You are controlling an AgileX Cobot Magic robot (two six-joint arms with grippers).
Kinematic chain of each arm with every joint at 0, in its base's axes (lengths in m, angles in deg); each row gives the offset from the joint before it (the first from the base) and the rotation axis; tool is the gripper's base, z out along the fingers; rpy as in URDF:
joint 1: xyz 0 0 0.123 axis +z
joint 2: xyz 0 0 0 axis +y
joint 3: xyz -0.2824 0 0.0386 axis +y
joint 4: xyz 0.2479 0 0.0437 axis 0.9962 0 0.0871
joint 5: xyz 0 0 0 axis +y
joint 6: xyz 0.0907 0 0.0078 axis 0.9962 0 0.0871
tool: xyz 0 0 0 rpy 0 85 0
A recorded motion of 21 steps. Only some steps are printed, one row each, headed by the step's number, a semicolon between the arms.
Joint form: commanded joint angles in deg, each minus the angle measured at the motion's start. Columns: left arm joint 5, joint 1, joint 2, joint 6, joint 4, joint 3; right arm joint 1, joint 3, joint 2, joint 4, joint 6, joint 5.
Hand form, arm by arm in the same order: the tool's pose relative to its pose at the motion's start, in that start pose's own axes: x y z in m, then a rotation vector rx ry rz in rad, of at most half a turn. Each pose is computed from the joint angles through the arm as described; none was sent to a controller.
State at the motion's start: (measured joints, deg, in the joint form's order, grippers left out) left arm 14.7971 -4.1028 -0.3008 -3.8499 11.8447 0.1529; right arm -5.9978 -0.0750 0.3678 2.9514 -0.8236 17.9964
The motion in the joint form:
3: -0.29 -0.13 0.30 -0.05 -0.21 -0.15; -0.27 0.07 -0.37 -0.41 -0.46 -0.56
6: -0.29 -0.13 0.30 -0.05 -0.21 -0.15; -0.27 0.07 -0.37 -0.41 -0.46 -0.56
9: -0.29 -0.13 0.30 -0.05 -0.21 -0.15; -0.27 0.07 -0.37 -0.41 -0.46 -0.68
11: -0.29 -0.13 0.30 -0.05 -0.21 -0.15; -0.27 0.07 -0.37 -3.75 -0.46 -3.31
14: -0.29 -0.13 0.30 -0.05 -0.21 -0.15; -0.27 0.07 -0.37 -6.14 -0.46 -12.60
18: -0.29 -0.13 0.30 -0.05 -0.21 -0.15; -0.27 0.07 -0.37 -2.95 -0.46 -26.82
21: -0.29 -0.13 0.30 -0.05 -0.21 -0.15; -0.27 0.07 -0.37 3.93 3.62 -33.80
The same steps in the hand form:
3: -0.0011 -0.0002 0.0002 0.0038 -0.0027 -0.0039; -0.0008 -0.0005 -0.0004 0.0068 -0.0151 -0.0139
6: -0.0011 -0.0002 0.0002 0.0038 -0.0027 -0.0039; -0.0008 -0.0005 -0.0004 0.0068 -0.0151 -0.0139
9: -0.0011 -0.0002 0.0002 0.0038 -0.0027 -0.0039; -0.0009 -0.0005 -0.0004 0.0068 -0.0172 -0.0139
11: -0.0011 -0.0002 0.0002 0.0038 -0.0027 -0.0039; -0.0051 -0.0019 -0.0005 0.0241 -0.0626 -0.0699
14: -0.0011 -0.0002 0.0002 0.0038 -0.0027 -0.0039; -0.0197 -0.0015 -0.0026 0.0306 -0.2244 -0.1126
18: -0.0011 -0.0002 0.0002 0.0038 -0.0027 -0.0039; -0.0409 -0.0001 -0.0103 0.0175 -0.4731 -0.0597
21: -0.0011 -0.0002 0.0002 0.0038 -0.0027 -0.0039; -0.0504 -0.0027 -0.0159 -0.0073 -0.5956 0.1306

